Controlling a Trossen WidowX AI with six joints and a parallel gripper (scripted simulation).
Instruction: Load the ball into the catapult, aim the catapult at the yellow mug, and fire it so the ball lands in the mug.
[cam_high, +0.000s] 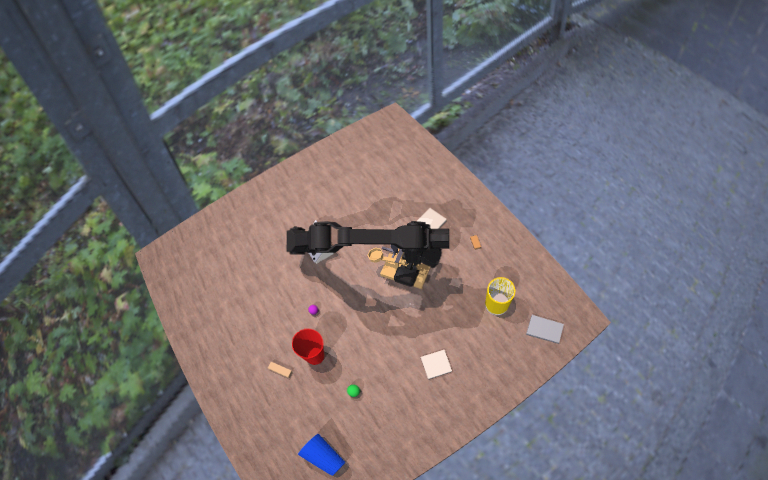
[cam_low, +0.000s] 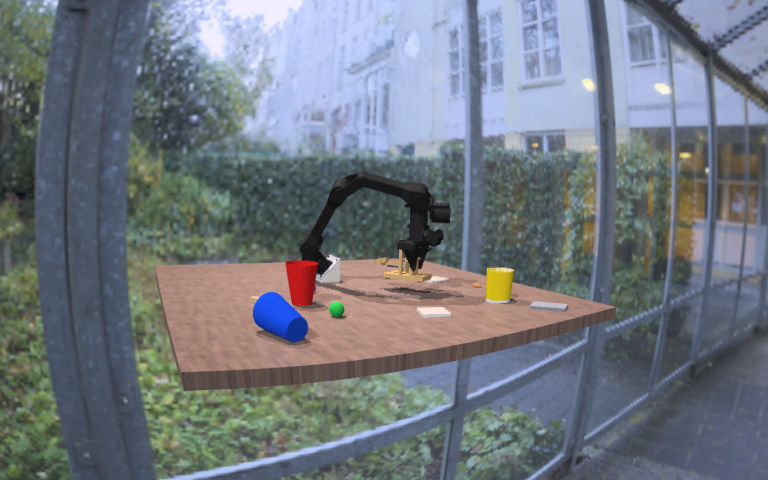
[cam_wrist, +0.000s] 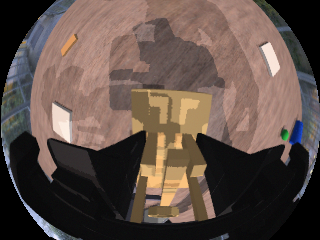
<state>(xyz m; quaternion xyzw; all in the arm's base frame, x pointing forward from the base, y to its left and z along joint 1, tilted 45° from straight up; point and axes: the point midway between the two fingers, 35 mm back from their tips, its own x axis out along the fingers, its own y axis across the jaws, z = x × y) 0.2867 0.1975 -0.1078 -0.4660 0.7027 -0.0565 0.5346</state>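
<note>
Right now my gripper tip is 330 mm to the left of the purple ball, 80 mm past it and 60 mm above it. Round my gripper tip: wooden catapult (60 mm behind, 40 mm to the right, 20 mm above); then red cup (410 mm to the right, 60 mm ahead, 40 mm below); then yellow mug (220 mm ahead, 180 mm to the left, 50 mm below).
</note>
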